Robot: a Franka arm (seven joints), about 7 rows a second.
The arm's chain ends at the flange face. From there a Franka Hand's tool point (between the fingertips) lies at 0.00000 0.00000 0.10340 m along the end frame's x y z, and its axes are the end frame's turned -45 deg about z.
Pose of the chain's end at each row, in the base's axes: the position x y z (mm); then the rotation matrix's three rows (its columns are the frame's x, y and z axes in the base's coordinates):
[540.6 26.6 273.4], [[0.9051 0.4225 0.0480], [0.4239 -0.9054 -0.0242], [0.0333 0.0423 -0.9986]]
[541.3 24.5 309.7], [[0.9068 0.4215 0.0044], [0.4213 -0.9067 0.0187], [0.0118 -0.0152 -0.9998]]
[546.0 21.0 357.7], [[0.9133 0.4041 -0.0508], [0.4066 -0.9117 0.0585], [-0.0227 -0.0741 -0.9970]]
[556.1 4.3 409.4], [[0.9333 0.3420 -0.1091], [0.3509 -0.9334 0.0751], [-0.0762 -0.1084 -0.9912]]
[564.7 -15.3 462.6], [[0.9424 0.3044 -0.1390], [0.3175 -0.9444 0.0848], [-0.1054 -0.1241 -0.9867]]
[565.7 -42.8 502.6], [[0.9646 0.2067 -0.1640], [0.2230 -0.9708 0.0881], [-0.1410 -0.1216 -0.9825]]
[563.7 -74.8 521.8], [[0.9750 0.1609 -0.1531], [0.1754 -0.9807 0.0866], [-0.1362 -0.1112 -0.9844]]
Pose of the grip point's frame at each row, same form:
[545.6 24.1 170.1], [[0.3412 0.9388 0.0480], [0.9400 -0.3405 -0.0242], [-0.0064 0.0535 -0.9986]]
[541.8 26.4 206.3], [[0.3432 0.9392 0.0044], [0.9390 -0.3432 0.0187], [0.0191 -0.0024 -0.9998]]
[540.7 27.0 254.6], [[0.3601 0.9315 -0.0508], [0.9322 -0.3572 0.0585], [0.0363 -0.0684 -0.9970]]
[544.8 12.1 306.9], [[0.4181 0.9018 -0.1091], [0.9081 -0.4119 0.0751], [0.0228 -0.1305 -0.9912]]
[550.3 -6.5 360.6], [[0.4511 0.8816 -0.1390], [0.8923 -0.4433 0.0848], [0.0132 -0.1623 -0.9867]]
[548.7 -33.7 401.0], [[0.5359 0.8282 -0.1640], [0.8441 -0.5288 0.0881], [-0.0137 -0.1857 -0.9825]]
[547.9 -65.8 420.0], [[0.5757 0.8032 -0.1531], [0.8175 -0.5694 0.0866], [-0.0177 -0.1749 -0.9844]]

